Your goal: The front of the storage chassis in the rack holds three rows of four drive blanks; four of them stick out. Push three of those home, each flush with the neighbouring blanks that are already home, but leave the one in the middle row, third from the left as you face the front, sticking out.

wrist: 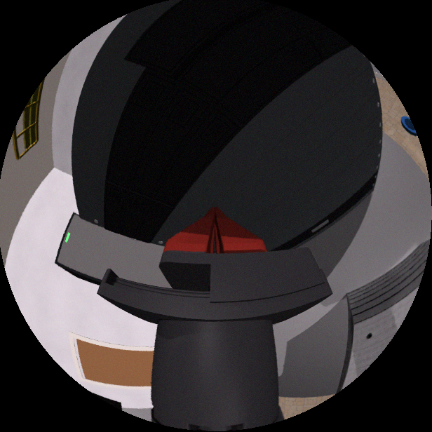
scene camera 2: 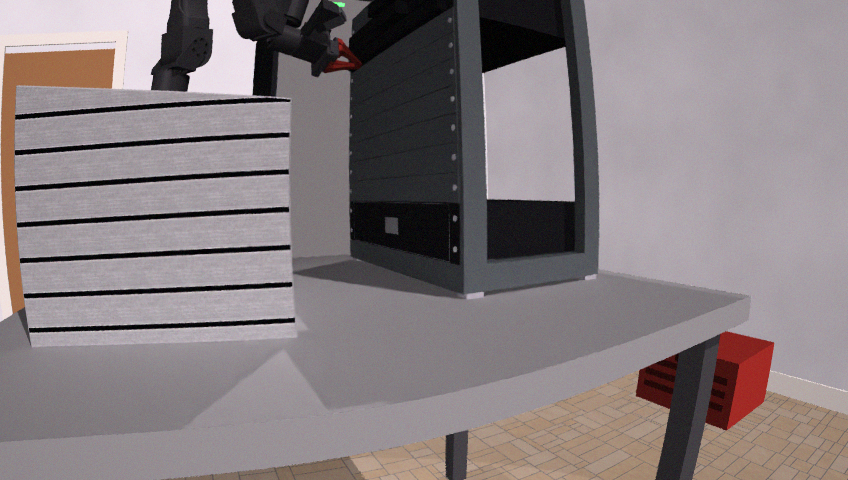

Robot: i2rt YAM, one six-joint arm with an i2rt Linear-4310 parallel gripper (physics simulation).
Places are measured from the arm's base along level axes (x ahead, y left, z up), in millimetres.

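Pixels of known places: gripper, fingertip midpoint: (scene camera 2: 360,66).
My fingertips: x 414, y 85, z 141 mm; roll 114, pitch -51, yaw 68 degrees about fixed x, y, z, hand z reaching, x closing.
Behind a point stands the place of what it marks.
The rack (scene camera 2: 470,178) {x 400, y -245, z -108 mm} (wrist: 90,150) stands on the table. The storage chassis (scene camera 2: 410,26) {x 398, y -110, z 169 mm} (wrist: 165,130) is a black band high in its front, above grey blank panels. Its drive blanks show as faint outlines in the wrist view. Dark raised shapes stand out along the band's top in both views, but I cannot tell row or column, or which blanks are flush. My gripper (scene camera 2: 360,66) {x 414, y 85, z 141 mm} (wrist: 214,212) is shut and empty. Its red fingertips are at the rack's front near its far side, just below the black band. I cannot tell whether they touch the front.
A large block with black stripes (scene camera 2: 154,231) {x -38, y -229, z -157 mm} (wrist: 385,335) stands on the table (scene camera 2: 380,368) {x 136, y -408, z -282 mm} in front of the rack. A tall grey cabinet (scene camera 2: 318,154) (wrist: 115,257) with a green light stands beyond the rack. A red box (scene camera 2: 751,374) is on the floor beyond a table leg.
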